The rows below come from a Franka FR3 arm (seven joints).
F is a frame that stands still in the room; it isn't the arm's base.
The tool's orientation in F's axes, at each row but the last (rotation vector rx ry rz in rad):
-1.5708 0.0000 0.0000
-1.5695 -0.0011 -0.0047
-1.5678 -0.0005 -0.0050
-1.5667 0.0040 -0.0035
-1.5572 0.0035 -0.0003
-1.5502 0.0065 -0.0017
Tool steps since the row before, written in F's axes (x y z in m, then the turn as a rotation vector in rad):
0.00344 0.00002 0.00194 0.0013 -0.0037 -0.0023
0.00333 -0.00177 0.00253 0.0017 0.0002 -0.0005
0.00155 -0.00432 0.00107 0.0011 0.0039 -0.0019
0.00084 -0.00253 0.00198 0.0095 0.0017 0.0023
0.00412 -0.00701 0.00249 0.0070 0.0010 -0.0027
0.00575 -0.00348 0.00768 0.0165 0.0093 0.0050
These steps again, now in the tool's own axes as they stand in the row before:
0.00344 -0.00194 0.00002 0.0013 0.0023 -0.0037
0.00334 -0.00252 -0.00176 0.0017 0.0005 0.0002
0.00157 -0.00108 -0.00431 0.0011 0.0019 0.0039
0.00085 -0.00199 -0.00252 0.0095 -0.0023 0.0018
0.00413 -0.00259 -0.00697 0.0070 0.0027 0.0010
0.00574 -0.00777 -0.00329 0.0164 -0.0049 0.0095

